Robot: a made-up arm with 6 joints.
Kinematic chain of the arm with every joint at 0, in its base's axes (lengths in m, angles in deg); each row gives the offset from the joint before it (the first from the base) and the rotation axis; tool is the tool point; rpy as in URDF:
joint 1: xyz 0 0 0.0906 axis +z
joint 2: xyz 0 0 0 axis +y
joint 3: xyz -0.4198 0 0.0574 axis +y
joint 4: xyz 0.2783 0 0.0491 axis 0.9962 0 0.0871
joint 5: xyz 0 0 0 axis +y
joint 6: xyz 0.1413 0 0.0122 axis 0.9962 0 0.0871
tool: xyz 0 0 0 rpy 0 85 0
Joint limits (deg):
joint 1: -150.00..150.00
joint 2: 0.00..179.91
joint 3: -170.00..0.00
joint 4: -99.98..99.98
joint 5: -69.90..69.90
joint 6: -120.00..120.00
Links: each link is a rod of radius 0.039 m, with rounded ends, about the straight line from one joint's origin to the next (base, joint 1, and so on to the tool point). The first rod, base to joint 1, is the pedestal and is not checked.
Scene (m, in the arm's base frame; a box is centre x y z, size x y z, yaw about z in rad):
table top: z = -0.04
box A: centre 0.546 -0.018 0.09 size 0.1 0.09 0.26 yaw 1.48
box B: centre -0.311 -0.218 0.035 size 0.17 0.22 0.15 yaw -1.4
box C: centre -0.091 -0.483 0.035 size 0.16 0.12 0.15 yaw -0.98
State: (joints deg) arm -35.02 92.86 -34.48 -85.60 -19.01 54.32
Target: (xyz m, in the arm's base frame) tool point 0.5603 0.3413 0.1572
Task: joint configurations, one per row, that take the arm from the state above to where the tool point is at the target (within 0.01 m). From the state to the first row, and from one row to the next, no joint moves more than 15 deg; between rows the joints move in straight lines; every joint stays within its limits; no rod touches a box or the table.
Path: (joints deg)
1: -25.50 96.43 -47.41 -83.65 -18.74 54.32
2: -15.97 100.00 -60.33 -81.70 -18.47 54.32
3: -6.45 103.58 -73.26 -79.75 -18.20 54.32
4: 4.49 111.98 -77.43 -79.39 -20.21 54.32
5: 15.43 120.38 -81.59 -79.04 -22.23 54.32
6: 26.37 128.78 -85.76 -78.68 -24.24 54.32

